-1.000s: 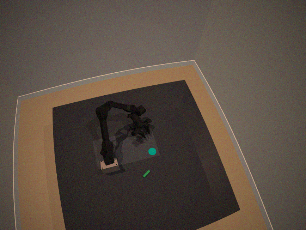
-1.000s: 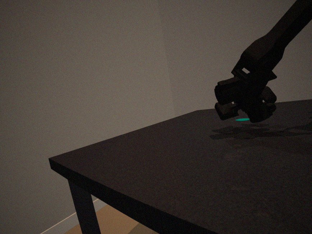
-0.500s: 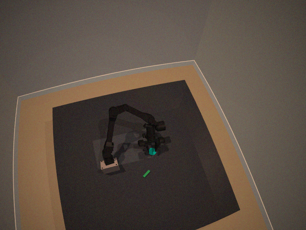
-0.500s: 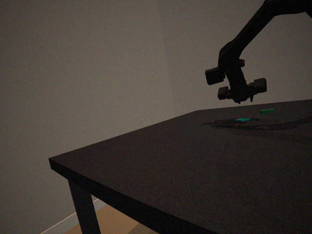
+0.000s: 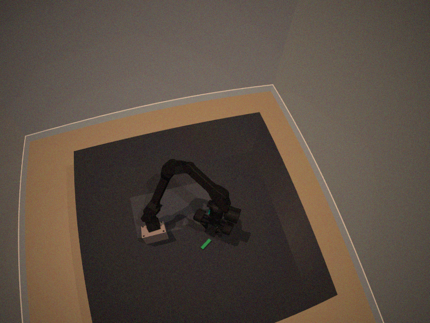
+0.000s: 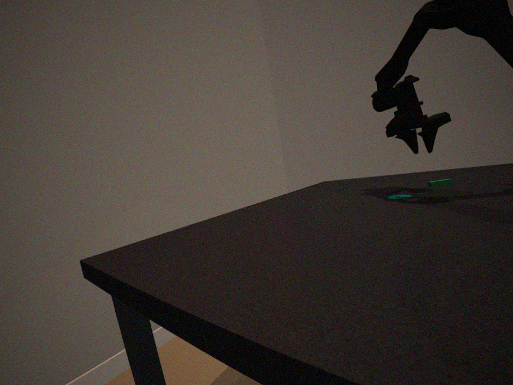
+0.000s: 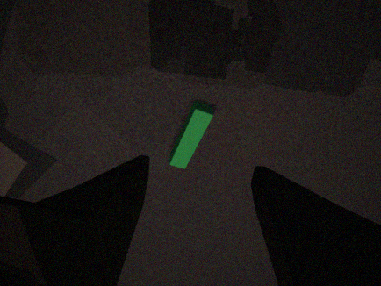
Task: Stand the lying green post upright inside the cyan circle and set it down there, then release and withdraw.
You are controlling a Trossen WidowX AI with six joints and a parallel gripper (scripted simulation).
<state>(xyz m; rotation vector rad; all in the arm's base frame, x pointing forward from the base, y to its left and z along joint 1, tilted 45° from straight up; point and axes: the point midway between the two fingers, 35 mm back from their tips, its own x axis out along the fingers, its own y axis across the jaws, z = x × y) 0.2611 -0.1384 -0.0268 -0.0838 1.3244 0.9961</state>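
Right now the green post is 100 mm below my gripper tip, 40 mm to the right of it and 40 mm behind it. The rest, counted from my gripper tip: cyan circle (110 mm to the left, 110 mm below, 80 mm ahead).
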